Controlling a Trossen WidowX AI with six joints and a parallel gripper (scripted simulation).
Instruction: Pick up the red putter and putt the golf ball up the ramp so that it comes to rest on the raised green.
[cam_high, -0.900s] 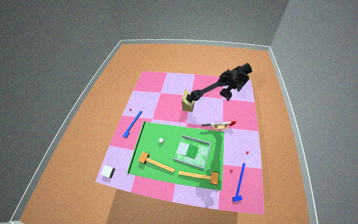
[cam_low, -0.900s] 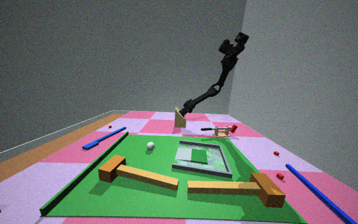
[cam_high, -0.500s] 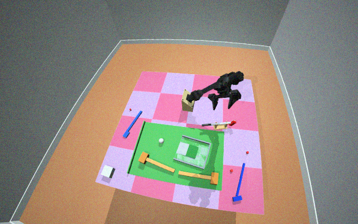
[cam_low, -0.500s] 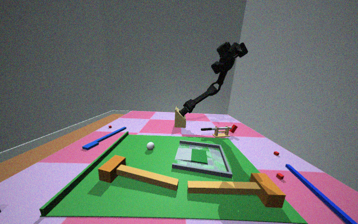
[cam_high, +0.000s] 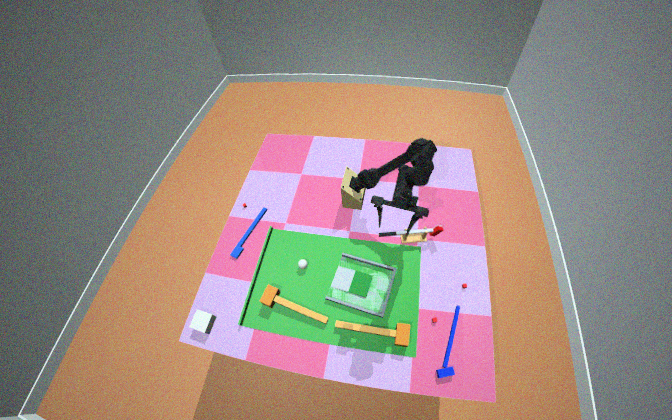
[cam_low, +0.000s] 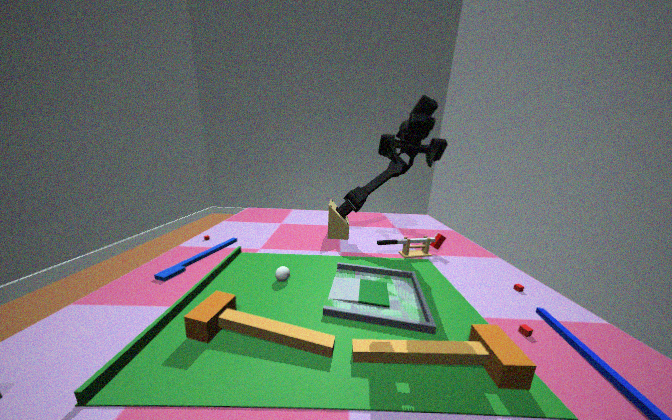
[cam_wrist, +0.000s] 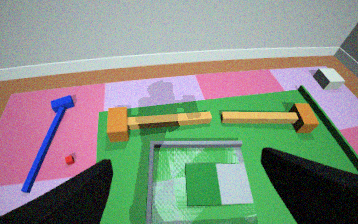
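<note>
My gripper tip is 33 cm above the wooden stand, 19 cm past it and 11 cm to the right of it. From my gripper tip the other things lie so: dark green rail 56 cm to the right, 34 cm below, 14 cm ahead; white golf ball 36 cm to the right, 33 cm below, 6 cm ahead; white cube 71 cm to the right, 42 cm ahead, 34 cm below.
</note>
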